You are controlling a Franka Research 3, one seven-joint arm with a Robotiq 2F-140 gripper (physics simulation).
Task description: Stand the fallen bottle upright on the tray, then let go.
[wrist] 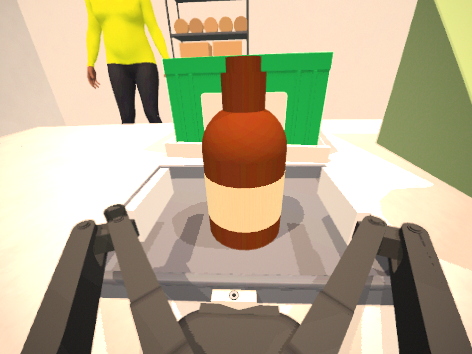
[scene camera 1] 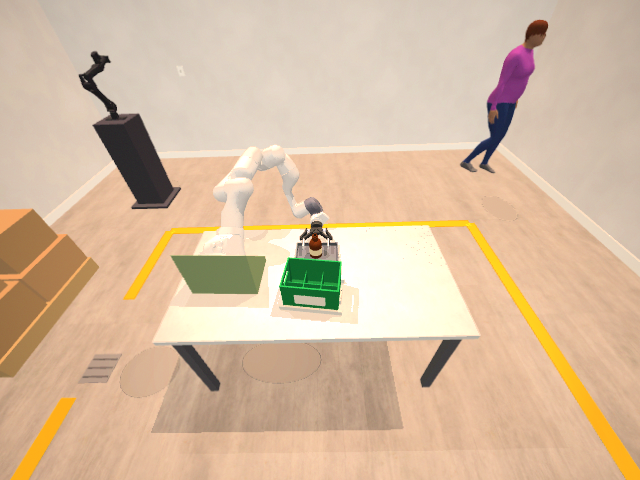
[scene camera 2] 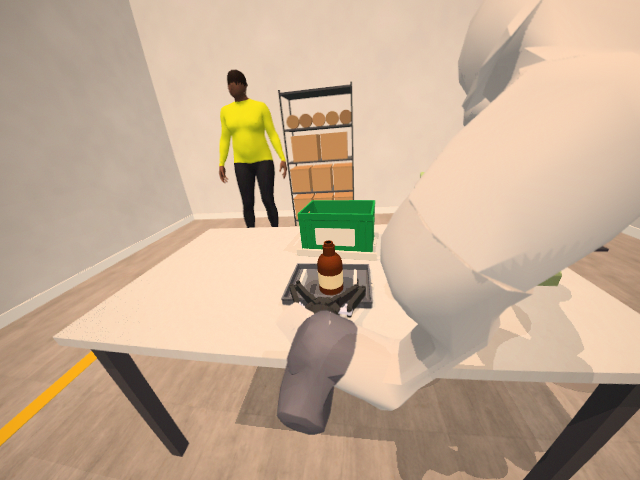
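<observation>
The brown bottle (scene camera 1: 315, 246) (scene camera 2: 329, 268) (wrist: 245, 150) with a cream label stands upright on the grey tray (scene camera 1: 299, 254) (scene camera 2: 364, 272) (wrist: 240, 281). Its neck points up and its base looks flat on the tray floor. My gripper (scene camera 1: 315, 243) (scene camera 2: 330, 277) (wrist: 243, 180) is open wide. Its white finger pads stand to either side of the bottle, with a visible gap on each side in the wrist view. The pads reach low, inside the tray's outline.
A green divided crate (scene camera 1: 332, 300) (scene camera 2: 310, 237) (wrist: 310, 110) stands on a low white base just beyond the tray. A green panel (scene camera 1: 222, 273) (wrist: 425, 100) stands on the table to one side. A shelf rack (scene camera 2: 315, 93) and two people are away from the table.
</observation>
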